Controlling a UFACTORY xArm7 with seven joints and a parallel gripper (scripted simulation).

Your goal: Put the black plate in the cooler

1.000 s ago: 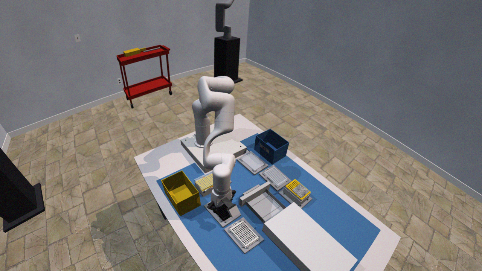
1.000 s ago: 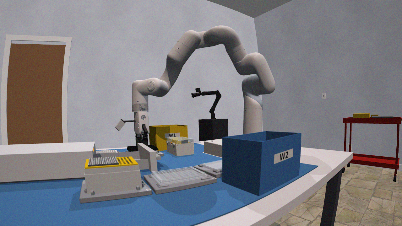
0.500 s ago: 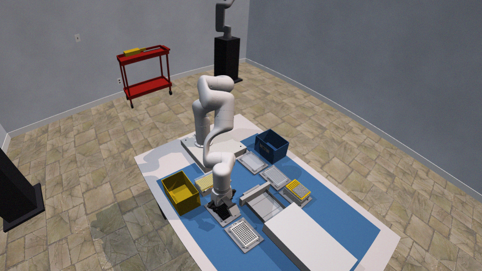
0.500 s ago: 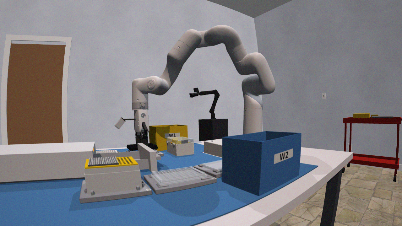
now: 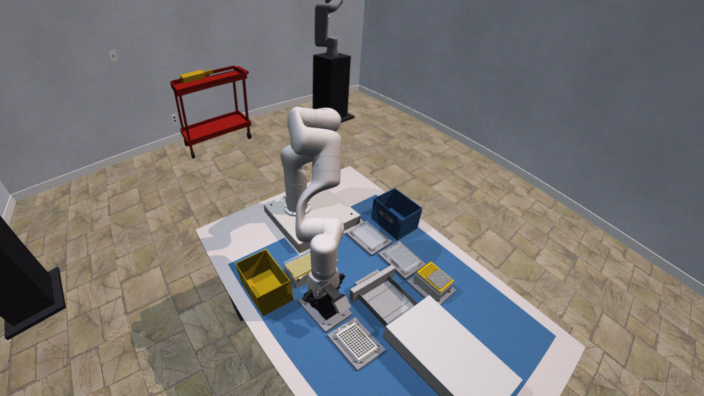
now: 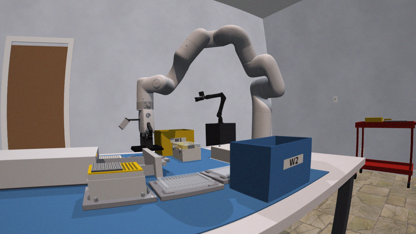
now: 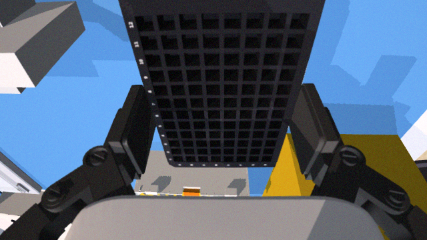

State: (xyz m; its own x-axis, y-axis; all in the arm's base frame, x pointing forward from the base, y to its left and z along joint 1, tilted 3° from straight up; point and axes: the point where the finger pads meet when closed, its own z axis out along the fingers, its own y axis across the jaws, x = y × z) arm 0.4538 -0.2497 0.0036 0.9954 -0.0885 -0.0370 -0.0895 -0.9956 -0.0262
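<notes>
Right now the drawer is 18 cm ahead of my hand, 17 cm to the left of it and 4 cm below it. Also, from my hand: black plate (1 cm below); clear lid (17 cm behind, 5 cm to the left, 1 cm below); nest N4 (6 cm below).
</notes>
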